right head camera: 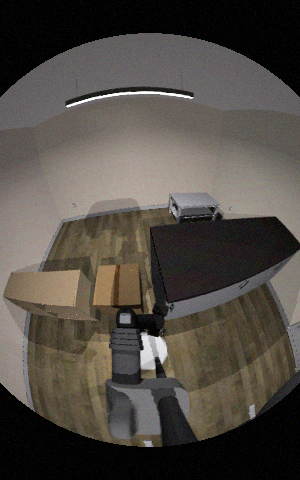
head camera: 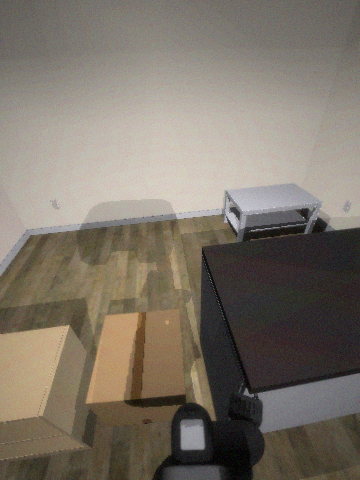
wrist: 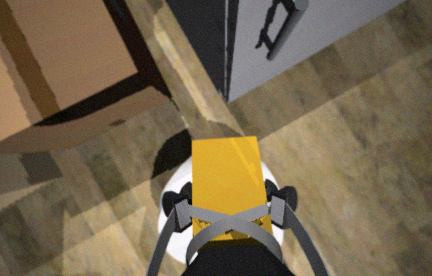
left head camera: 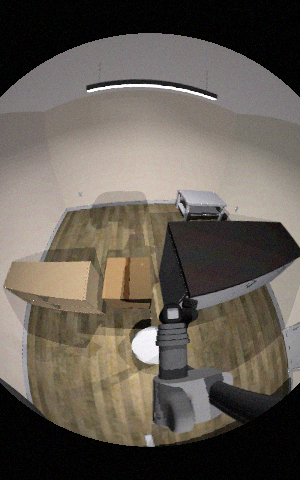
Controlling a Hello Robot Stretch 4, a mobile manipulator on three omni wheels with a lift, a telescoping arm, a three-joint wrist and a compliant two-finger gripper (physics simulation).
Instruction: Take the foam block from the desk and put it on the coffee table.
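Seen in the pictures: gripper, fingertip midpoint: (wrist: 228, 195); robot's base, link origin: (right head camera: 146, 349) (left head camera: 151, 344).
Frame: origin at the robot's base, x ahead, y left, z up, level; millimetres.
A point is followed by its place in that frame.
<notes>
The foam block is a yellow block (wrist: 227, 172) {x 196, y -95, z 763 mm} in the lower middle of the wrist view. My gripper (wrist: 228, 195) {x 172, y -86, z 737 mm} is shut on it, with one fingertip on each side. In the head view the gripper is a dark shape beside the near left corner of the desk, and the block cannot be made out there. The desk (head camera: 300, 310) {x 522, y -385, z 882 mm} (left head camera: 225, 255) {x 555, y -474, z 883 mm} (right head camera: 215, 255) {x 563, y -518, z 882 mm} has a dark top and a pale drawer front. The coffee table (head camera: 272, 196) {x 2314, y -1030, z 423 mm} (left head camera: 202, 197) {x 2276, y -994, z 423 mm} (right head camera: 194, 200) {x 2219, y -980, z 423 mm} is pale grey with a lower shelf and stands beyond the desk, near the back wall.
A cardboard box (head camera: 117, 355) {x 627, y 379, z 379 mm} (left head camera: 114, 280) {x 604, y 380, z 379 mm} (right head camera: 106, 285) {x 627, y 364, z 379 mm} (wrist: 85, 55) {x 526, y 123, z 379 mm} stands left of the desk, with a narrow gap between them. A light wooden cabinet (head camera: 30, 365) {x 499, y 683, z 582 mm} (left head camera: 50, 280) {x 427, y 951, z 583 mm} (right head camera: 45, 287) {x 445, y 944, z 583 mm} stands farther left. A white round disc (left head camera: 144, 346) {x -13, y 78, z 187 mm} (right head camera: 154, 352) {x -18, y -83, z 187 mm} shows low beside my arm.
</notes>
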